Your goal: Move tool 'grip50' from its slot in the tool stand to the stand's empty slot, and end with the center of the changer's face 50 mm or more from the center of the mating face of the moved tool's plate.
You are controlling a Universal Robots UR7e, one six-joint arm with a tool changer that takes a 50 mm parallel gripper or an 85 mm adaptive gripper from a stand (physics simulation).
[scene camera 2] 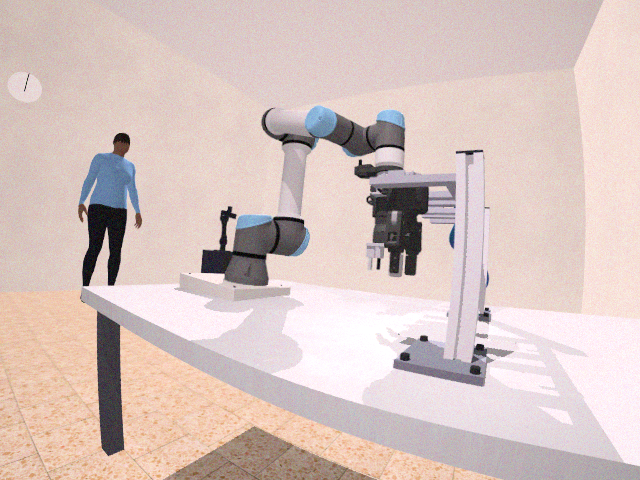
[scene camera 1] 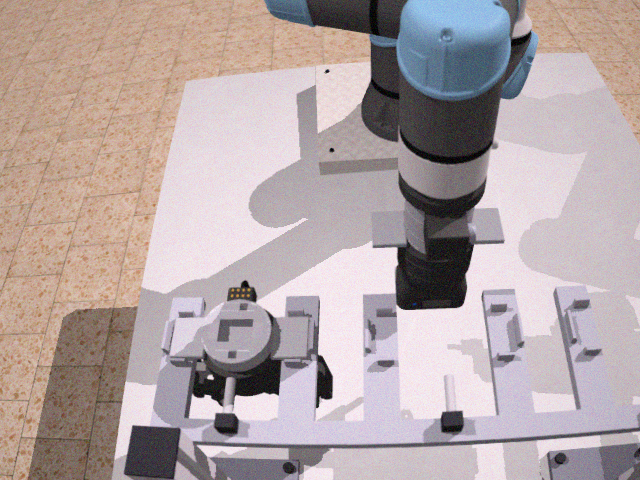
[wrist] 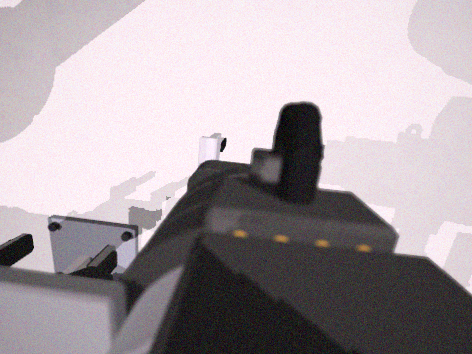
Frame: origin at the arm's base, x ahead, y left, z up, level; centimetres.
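Seen in the pictures: arm's base, link origin: [scene camera 2: 246, 281].
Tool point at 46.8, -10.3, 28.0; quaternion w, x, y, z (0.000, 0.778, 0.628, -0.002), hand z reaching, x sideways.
Observation:
Pixels of each thing's middle, then the offset from my tool point to it, as dx, dy, dz. "spot": a spot on its surface instead.
- Tool 'grip50', body centre: [wrist: 253, 208] [scene camera 1: 431, 271] [scene camera 2: 384, 231] -0.6, +0.1, -9.8
- left prong, surface spot: [scene camera 1: 381, 408] spot: +15.3, -9.3, -3.3
- right prong, surface spot: [scene camera 1: 512, 397] spot: +17.2, +1.4, -3.3
- pin, surface spot: [scene camera 1: 450, 393] spot: +15.9, -3.7, -2.0
- stand's crossbar, surface spot: [scene camera 1: 336, 432] spot: +16.5, -13.2, -3.3
- post, surface spot: [scene camera 2: 465, 258] spot: +15.9, -28.5, -15.7
- foot plate, surface spot: [wrist: 92, 240] spot: +11.6, -26.2, -30.3
- further prong, surface spot: [scene camera 1: 589, 392] spot: +18.7, +8.0, -3.3
Tool 'grip50' [scene camera 1: 433, 281] hangs upright under the arm's changer, its grey plate wing [scene camera 1: 388, 228] [wrist: 55, 312] sticking out to the side. It is on the arm's side of the stand's middle slot, in line with its opening. That slot, between a left prong [scene camera 1: 381, 408] and a right prong [scene camera 1: 512, 397], holds no tool; a pin [scene camera 1: 450, 393] stands at its back. My gripper [scene camera 2: 374, 264] is open, its small fingertips apart with nothing between them. One light finger [wrist: 209, 148] shows in the wrist view; the other is hidden. The exact height over the prongs is unclear.
The adaptive gripper [scene camera 1: 236, 333] [scene camera 2: 412, 237] sits in the left slot; its black fingers [wrist: 104, 261] show in the wrist view. The stand's crossbar [scene camera 1: 336, 432] runs behind the slots, with a post [scene camera 2: 465, 258] and foot plate [wrist: 92, 240]. A further prong [scene camera 1: 589, 392] stands at the right.

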